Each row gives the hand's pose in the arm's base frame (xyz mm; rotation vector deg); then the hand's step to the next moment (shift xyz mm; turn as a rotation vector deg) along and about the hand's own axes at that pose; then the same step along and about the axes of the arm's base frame.
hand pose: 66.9 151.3 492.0 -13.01 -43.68 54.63
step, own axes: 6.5 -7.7 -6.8 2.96 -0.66 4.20
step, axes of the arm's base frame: 11.9 1.8 2.0 -1.39 1.38 4.80
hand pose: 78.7 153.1 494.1 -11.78 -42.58 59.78
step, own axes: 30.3 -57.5 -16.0 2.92 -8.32 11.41
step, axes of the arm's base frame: 59.8 -0.9 30.1 -0.62 -3.88 13.87
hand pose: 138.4 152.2 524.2 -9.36 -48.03 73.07
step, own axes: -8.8 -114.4 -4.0 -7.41 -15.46 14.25
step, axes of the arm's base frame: 90.7 -43.5 55.4 2.63 -16.29 14.99
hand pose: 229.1 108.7 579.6 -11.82 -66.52 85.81
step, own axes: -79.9 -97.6 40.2 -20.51 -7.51 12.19
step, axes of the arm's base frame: 61.2 -103.7 54.9 2.96 -24.75 2.06
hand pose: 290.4 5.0 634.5 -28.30 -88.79 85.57
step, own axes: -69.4 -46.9 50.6 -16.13 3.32 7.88
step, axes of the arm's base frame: 8.8 -93.3 28.4 0.99 -16.72 -7.26
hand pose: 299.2 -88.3 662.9 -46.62 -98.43 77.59
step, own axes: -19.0 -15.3 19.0 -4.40 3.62 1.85
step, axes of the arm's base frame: -7.6 -28.6 9.0 0.57 -3.81 -4.59
